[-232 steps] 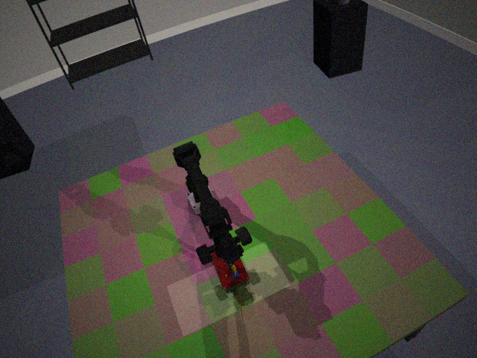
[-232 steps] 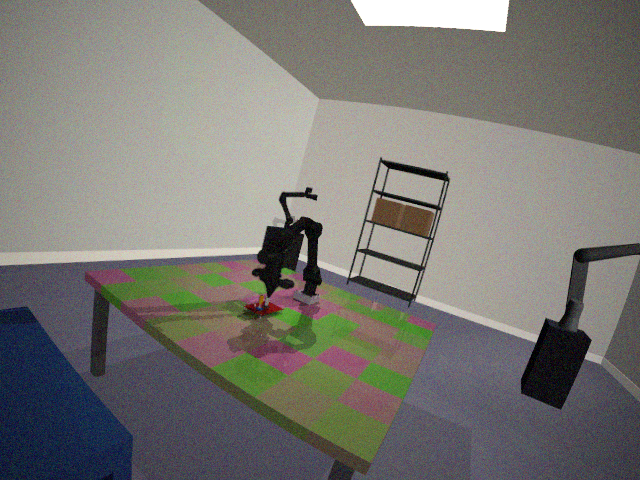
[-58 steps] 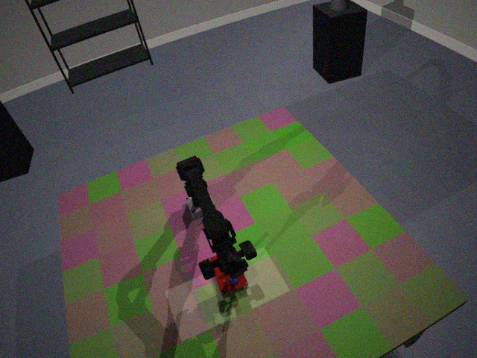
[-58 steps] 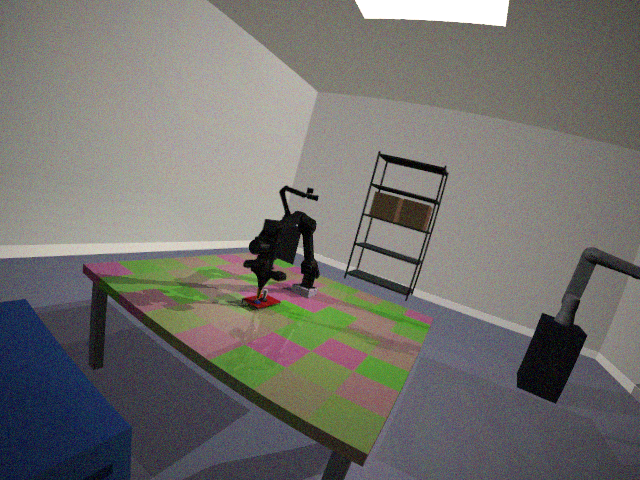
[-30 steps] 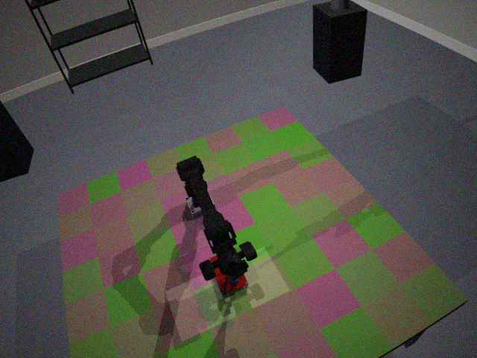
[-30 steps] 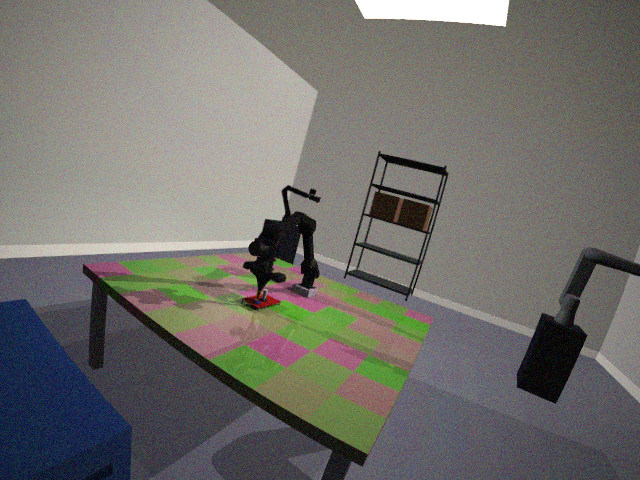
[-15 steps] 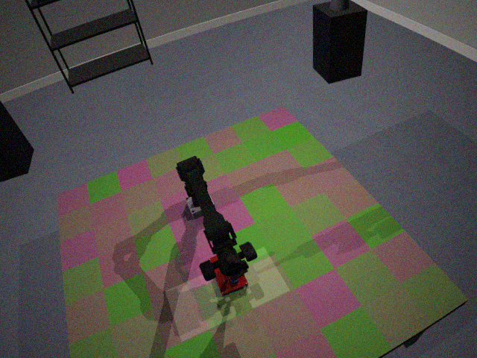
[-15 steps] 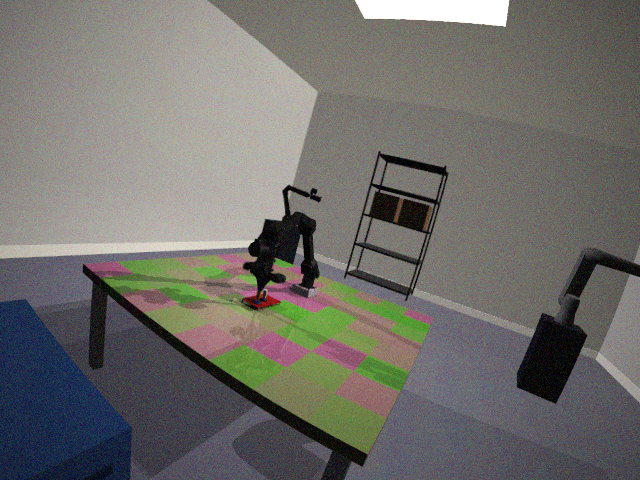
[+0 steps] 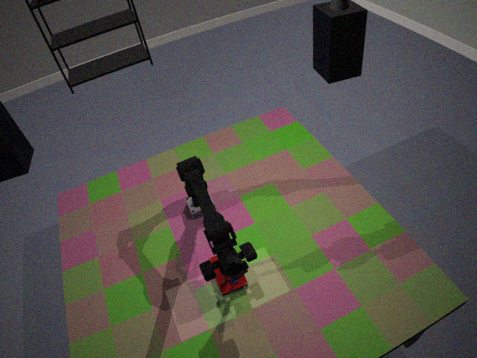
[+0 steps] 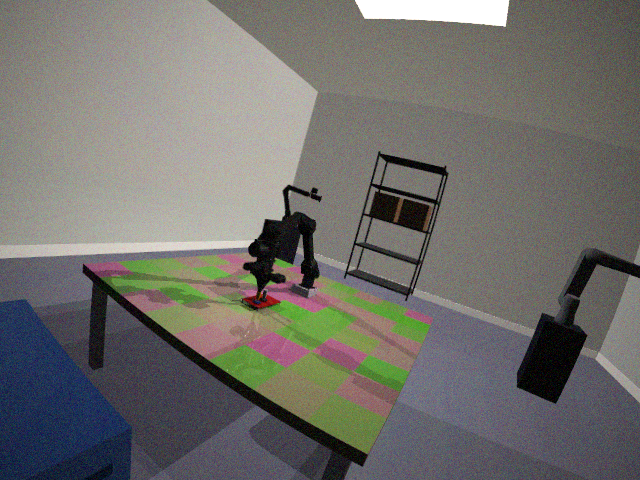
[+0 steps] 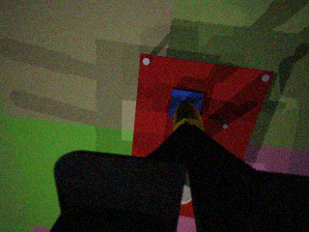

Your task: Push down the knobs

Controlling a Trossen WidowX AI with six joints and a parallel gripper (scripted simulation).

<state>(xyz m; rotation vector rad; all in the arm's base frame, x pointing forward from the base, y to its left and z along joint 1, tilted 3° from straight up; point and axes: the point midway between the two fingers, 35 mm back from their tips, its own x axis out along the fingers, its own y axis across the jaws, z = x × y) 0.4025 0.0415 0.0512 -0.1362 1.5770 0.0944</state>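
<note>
Right now my gripper tip is 20 mm above the orange-topped knob. Round my gripper tip: white-topped knob: 50 mm behind, 10 mm to the right, 20 mm below; blue potentiometer: 30 mm below.
</note>
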